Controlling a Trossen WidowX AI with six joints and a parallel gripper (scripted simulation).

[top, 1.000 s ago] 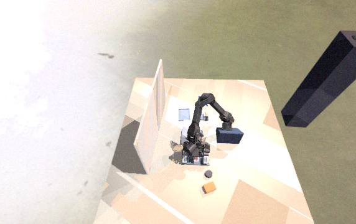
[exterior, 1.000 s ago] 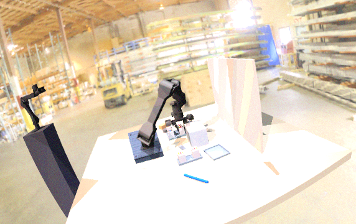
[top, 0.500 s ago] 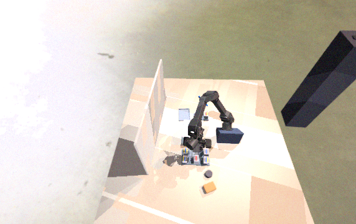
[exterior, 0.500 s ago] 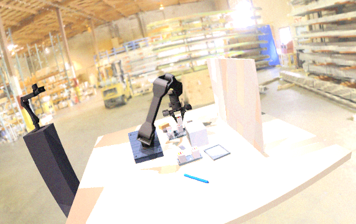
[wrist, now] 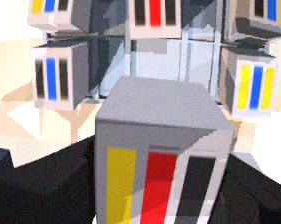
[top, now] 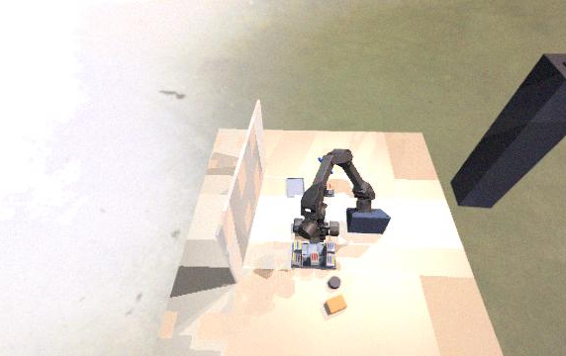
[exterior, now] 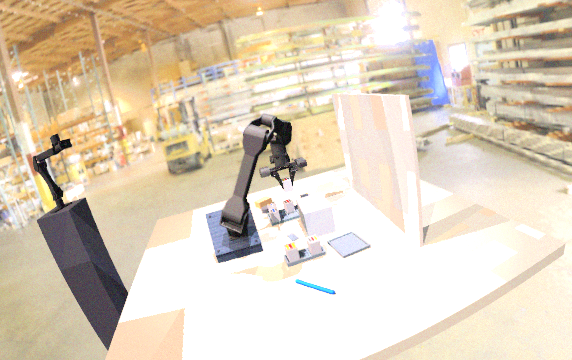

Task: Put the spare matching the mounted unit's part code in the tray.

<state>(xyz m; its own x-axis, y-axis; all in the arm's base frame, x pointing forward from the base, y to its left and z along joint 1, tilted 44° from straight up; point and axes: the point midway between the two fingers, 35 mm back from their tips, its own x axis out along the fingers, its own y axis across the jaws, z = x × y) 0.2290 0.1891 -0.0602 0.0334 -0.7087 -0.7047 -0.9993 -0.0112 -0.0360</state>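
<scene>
Right now my gripper tip is 350 mm to the left of the flat grey-blue tray, 130 mm above it and 110 mm short of it. Round my gripper tip: mounted unit: 140 mm to the right, 80 mm below, 60 mm ahead; grey spare block: 20 mm above; dark disc: 150 mm to the left, 120 mm below, 100 mm behind.
</scene>
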